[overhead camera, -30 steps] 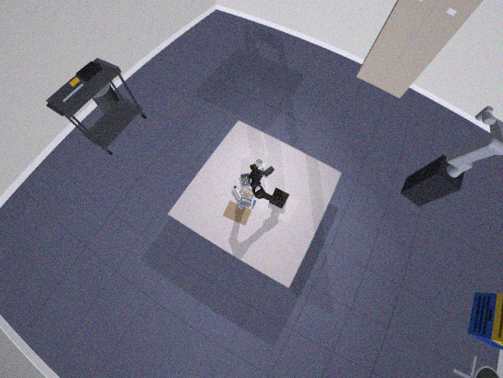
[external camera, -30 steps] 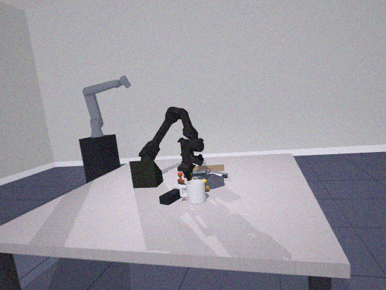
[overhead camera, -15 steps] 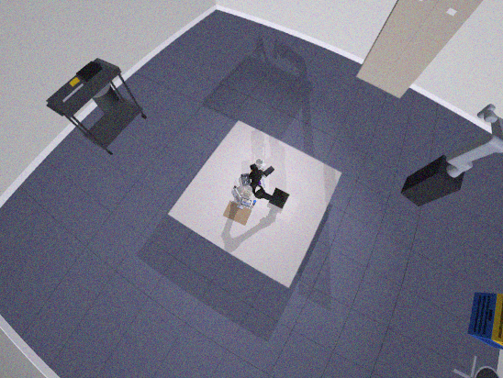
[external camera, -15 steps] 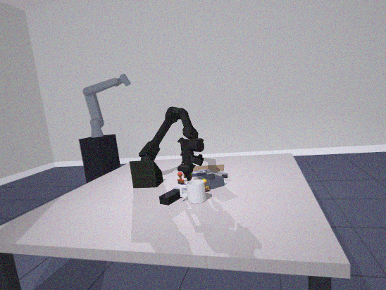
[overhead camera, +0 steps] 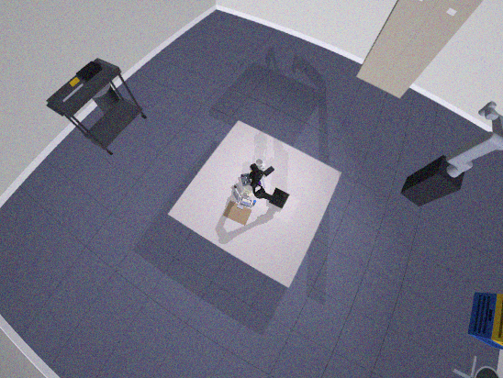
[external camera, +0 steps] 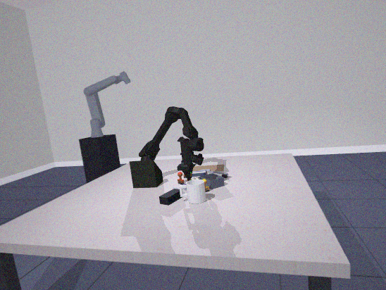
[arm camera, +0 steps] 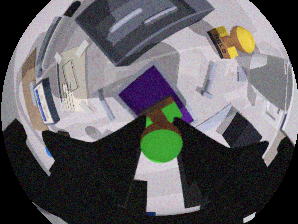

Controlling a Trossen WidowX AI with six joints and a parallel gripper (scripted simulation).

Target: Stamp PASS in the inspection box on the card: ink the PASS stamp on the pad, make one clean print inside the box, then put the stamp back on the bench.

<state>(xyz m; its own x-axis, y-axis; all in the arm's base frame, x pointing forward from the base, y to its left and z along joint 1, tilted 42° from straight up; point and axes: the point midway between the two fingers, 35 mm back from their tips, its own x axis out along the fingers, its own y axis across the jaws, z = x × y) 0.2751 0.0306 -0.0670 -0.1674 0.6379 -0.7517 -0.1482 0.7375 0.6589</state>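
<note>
Now: gripper tip 40 mm above the purple ink pad. Round my gripper tip: yellow-knobbed stamp 100 mm ahead, 60 mm to the right, 20 mm below; dark tray 110 mm ahead, 40 mm to the left, 30 mm below; red-knobbed stamp 80 mm behind, 50 mm to the left, 20 mm below.
</note>
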